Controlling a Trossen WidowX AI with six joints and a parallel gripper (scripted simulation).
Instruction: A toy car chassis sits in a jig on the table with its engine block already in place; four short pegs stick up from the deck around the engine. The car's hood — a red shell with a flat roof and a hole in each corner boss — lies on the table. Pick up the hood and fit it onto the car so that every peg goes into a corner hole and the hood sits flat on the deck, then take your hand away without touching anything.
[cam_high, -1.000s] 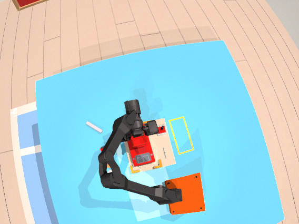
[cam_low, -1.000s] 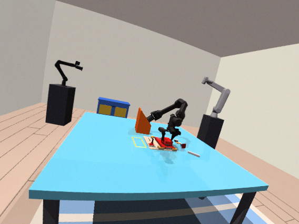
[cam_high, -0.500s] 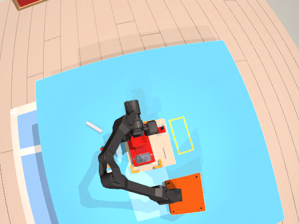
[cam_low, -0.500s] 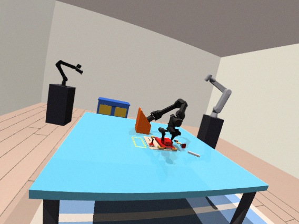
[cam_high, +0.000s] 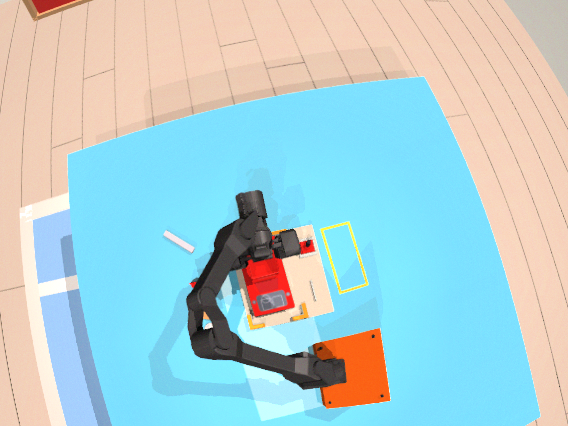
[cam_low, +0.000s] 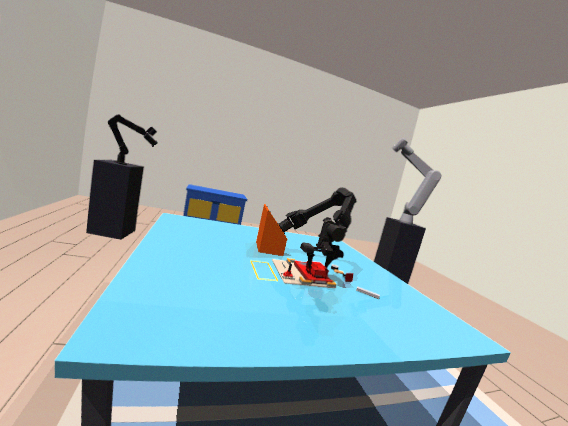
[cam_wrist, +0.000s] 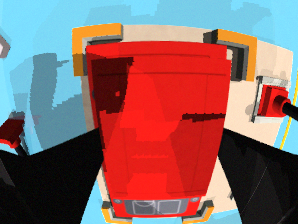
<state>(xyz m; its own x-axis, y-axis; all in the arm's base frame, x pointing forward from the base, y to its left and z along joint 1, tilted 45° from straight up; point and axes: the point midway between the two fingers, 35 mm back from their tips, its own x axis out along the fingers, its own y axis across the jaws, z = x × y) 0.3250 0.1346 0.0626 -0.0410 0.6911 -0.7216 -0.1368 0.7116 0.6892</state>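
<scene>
My gripper tip is now right at the red hood. The rest, counted from my gripper tip: jig (4 cm below, 4 cm behind, 3 cm to the right); white bar (22 cm to the left, 8 cm ahead, 4 cm below).
</scene>
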